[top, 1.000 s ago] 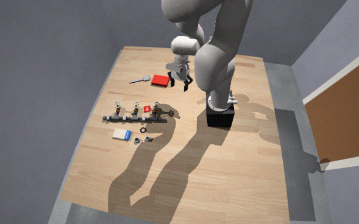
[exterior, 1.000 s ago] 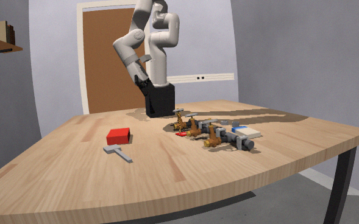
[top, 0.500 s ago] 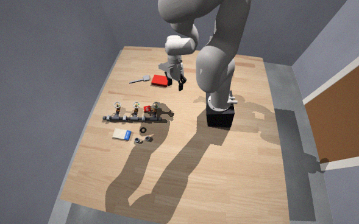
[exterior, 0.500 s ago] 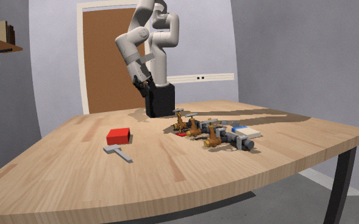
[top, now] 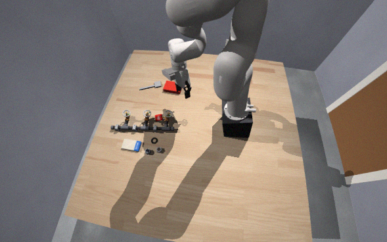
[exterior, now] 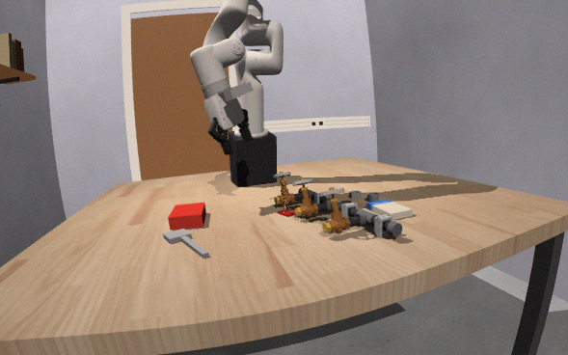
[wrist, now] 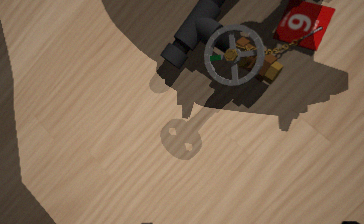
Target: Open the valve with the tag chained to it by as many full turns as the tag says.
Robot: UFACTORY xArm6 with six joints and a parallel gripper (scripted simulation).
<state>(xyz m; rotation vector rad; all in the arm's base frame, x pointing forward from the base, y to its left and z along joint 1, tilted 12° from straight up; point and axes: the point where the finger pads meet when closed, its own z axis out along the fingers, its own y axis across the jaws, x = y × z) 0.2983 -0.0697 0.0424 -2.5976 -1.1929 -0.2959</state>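
The red tag is 150 mm ahead of my hand, 90 mm to the left of it and 170 mm below it. From my hand the other things lie so: grey hammer-like tool: 280 mm ahead, 140 mm to the right, 160 mm below; then grey box: 260 mm ahead, 310 mm to the left, 160 mm below; then red box: 120 mm ahead, 150 mm to the right, 150 mm below.
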